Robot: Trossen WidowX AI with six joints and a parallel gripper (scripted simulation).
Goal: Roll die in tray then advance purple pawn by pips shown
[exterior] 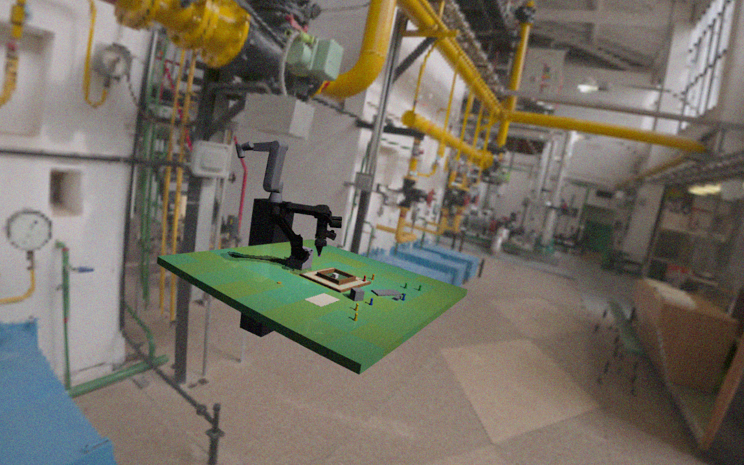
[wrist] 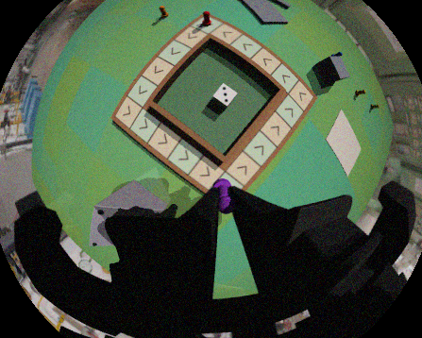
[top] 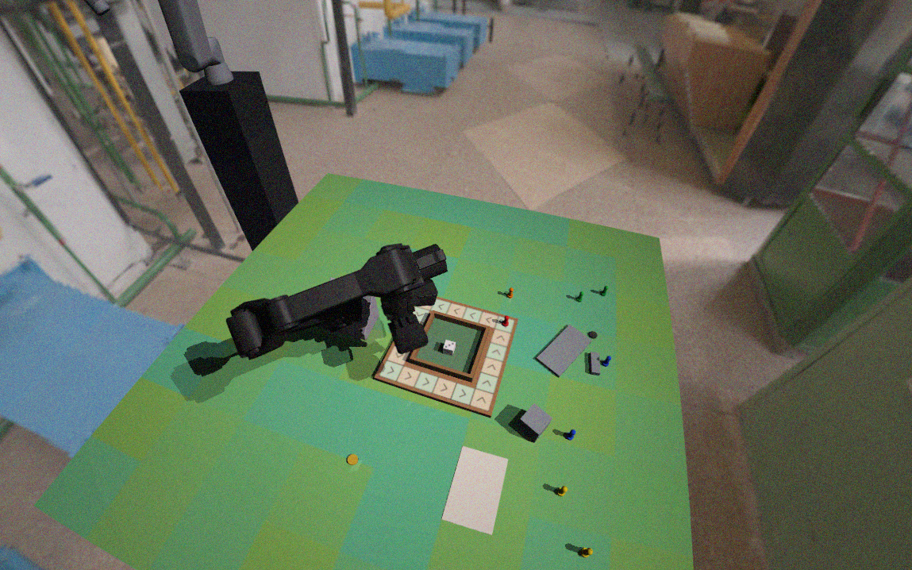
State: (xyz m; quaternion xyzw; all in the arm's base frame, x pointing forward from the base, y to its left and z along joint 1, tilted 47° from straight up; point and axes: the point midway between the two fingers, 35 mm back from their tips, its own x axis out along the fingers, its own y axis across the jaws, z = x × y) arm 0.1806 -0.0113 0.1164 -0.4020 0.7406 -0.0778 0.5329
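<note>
Right now my gripper tip is 10 cm short of the white die, 4 cm to the right of it and 10 cm above it. Round my gripper tip: tray (10 cm ahead, 5 cm to the left, 12 cm below); purple pawn (1 cm above); red pawn (23 cm ahead, 15 cm to the left, 10 cm below).
</note>
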